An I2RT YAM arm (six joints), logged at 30 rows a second.
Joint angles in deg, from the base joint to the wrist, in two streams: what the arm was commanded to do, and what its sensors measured. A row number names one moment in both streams.
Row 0, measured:
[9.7 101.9 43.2 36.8 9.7 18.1]
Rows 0 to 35, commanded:
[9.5 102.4 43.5 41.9 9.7 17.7]
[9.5 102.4 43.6 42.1 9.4 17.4]
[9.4 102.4 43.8 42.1 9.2 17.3]
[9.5 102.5 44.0 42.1 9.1 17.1]
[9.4 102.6 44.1 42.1 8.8 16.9]
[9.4 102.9 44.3 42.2 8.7 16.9]
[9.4 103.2 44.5 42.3 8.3 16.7]
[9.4 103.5 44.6 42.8 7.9 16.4]
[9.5 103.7 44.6 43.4 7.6 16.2]
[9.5 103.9 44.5 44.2 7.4 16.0]
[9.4 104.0 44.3 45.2 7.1 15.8]
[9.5 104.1 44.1 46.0 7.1 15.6]
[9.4 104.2 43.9 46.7 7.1 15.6]
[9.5 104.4 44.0 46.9 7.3 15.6]
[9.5 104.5 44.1 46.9 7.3 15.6]
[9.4 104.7 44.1 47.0 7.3 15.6]
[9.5 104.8 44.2 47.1 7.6 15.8]
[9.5 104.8 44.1 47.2 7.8 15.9]
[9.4 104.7 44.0 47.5 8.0 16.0]
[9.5 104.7 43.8 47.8 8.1 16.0]
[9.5 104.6 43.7 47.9 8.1 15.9]
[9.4 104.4 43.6 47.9 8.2 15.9]
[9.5 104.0 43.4 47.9 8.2 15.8]
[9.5 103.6 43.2 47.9 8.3 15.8]
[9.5 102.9 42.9 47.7 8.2 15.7]
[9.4 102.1 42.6 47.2 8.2 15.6]
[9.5 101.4 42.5 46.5 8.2 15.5]
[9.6 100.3 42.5 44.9 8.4 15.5]
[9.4 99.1 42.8 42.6 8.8 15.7]
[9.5 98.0 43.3 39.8 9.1 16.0]
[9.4 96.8 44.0 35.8 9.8 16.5]
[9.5 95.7 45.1 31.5 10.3 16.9]
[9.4 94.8 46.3 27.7 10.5 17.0]
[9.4 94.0 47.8 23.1 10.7 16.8]
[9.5 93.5 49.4 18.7 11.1 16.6]
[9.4 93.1 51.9 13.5 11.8 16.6]
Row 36, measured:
[9.7 95.1 47.3 28.6 9.7 16.4]
